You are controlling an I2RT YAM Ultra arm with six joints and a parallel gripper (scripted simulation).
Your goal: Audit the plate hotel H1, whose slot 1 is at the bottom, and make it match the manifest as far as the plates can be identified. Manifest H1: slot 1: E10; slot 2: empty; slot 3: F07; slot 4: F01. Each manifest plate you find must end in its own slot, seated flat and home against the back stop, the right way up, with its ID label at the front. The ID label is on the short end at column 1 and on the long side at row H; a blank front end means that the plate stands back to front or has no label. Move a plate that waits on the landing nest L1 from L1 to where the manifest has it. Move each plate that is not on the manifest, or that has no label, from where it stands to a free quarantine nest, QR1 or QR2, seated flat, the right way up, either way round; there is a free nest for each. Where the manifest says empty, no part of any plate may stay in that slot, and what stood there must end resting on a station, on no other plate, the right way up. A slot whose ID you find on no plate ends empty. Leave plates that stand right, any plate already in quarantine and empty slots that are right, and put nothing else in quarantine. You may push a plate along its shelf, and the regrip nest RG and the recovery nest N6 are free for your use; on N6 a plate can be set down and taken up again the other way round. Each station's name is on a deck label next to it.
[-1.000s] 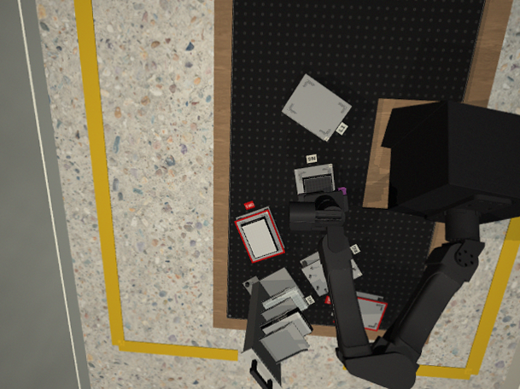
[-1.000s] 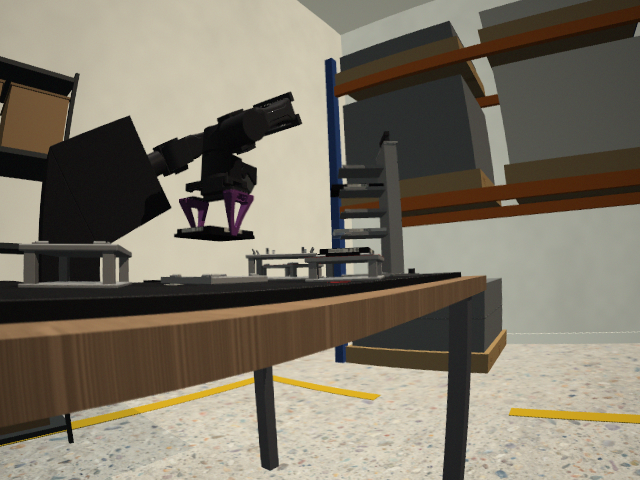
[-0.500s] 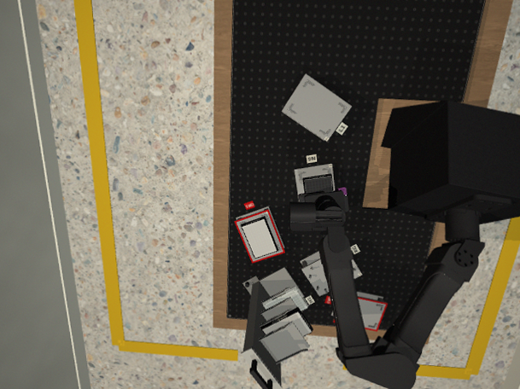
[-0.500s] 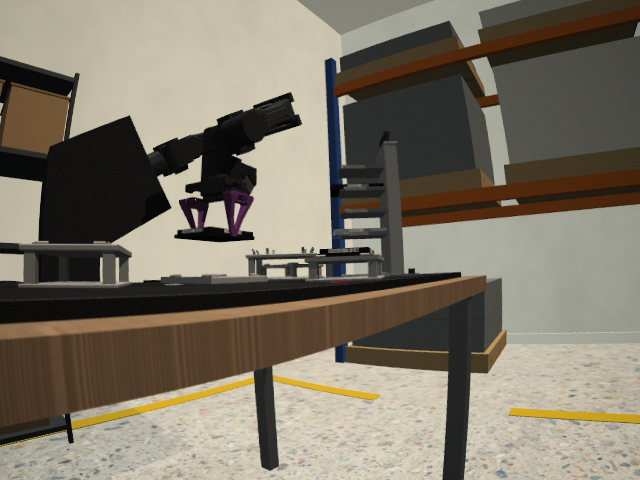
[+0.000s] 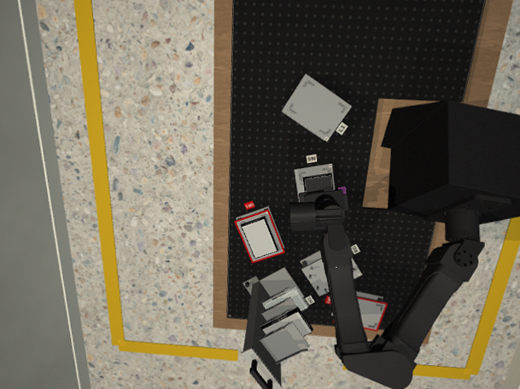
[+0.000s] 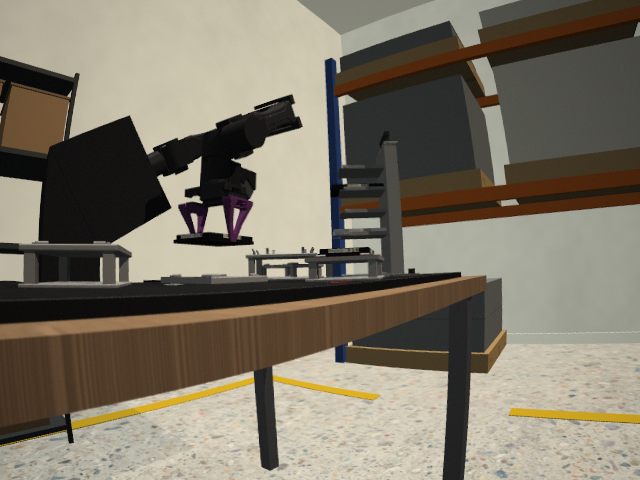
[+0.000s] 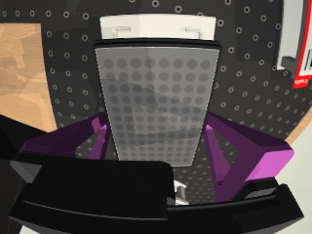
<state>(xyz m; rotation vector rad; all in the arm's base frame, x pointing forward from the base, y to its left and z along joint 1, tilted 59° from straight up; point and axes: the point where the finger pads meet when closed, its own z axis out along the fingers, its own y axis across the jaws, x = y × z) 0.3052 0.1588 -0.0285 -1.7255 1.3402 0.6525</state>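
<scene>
Right now my hand is 70 mm above the recovery nest N6. From my hand the other things lie so: landing nest L1: 50 mm ahead, 250 mm to the right, 30 mm below; then regrip nest RG: 90 mm behind, 260 mm to the left, 20 mm below; then quarantine nest QR1: 160 mm ahead, 180 mm to the left, 40 mm below.
</scene>
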